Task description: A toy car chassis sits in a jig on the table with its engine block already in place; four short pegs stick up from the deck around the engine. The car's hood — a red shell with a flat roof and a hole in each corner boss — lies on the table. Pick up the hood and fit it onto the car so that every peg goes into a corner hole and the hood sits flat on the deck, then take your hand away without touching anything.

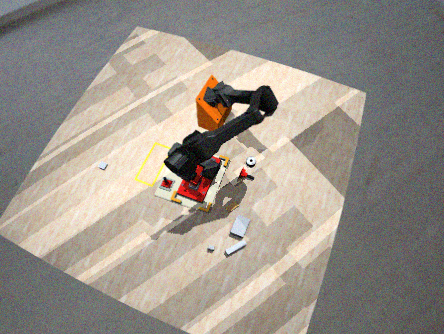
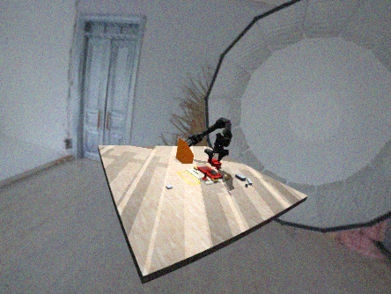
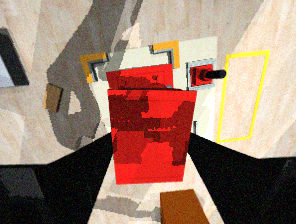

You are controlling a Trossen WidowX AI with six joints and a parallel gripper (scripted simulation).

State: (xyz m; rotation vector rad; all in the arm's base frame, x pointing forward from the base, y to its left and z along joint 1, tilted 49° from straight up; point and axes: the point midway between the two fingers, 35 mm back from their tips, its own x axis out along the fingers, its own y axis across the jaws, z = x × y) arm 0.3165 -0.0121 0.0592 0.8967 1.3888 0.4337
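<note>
Right now my gripper tip is 8 cm above the grey engine block and 1 cm short of it. Also, from my gripper tip: wheel (18 cm to the left, 15 cm behind, 10 cm below); red hood (1 cm above); tan piece (16 cm to the left, 10 cm below, 6 cm ahead).
</note>
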